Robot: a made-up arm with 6 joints.
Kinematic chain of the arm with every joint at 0, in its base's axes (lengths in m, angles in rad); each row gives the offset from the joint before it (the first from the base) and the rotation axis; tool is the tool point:
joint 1: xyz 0 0 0.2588 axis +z
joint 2: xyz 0 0 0 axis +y
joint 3: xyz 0 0 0.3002 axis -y
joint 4: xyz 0 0 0 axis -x
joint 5: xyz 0.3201 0 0 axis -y
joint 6: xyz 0 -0.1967 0 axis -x
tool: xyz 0 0 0
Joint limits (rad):
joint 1: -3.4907..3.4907
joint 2: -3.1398..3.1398
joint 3: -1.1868..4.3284
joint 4: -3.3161..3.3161
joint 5: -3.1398..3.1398
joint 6: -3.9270..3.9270
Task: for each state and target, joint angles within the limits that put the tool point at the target. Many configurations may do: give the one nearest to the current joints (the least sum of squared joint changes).
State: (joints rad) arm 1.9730 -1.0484 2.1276 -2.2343 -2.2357 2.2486
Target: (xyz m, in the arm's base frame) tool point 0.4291 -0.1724 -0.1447
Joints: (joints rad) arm 2.9378 -1.8264 2.9296 -2.0007 -2.2357 2.2486
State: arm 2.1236 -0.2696 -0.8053 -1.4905 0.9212 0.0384
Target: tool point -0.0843 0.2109 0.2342
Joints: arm 2.0892 0.1174 -0.3765 -1.4111 0.9212 0.0384
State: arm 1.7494 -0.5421 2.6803 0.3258 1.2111 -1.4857
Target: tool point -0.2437 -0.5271 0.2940
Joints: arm 0.8086 -0.9899 2.3791 0.3041 1.2111 -1.4857
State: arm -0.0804 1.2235 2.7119 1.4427 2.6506 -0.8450
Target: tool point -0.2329 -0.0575 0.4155
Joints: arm 0.0744 0.4017 3.3276 1.3659 2.6506 -0.8450
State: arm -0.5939 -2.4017 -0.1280 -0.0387 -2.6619 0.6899
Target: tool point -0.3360 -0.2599 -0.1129
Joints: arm 0.1858 -2.9203 0.3561 0.1847 -2.6619 0.6899
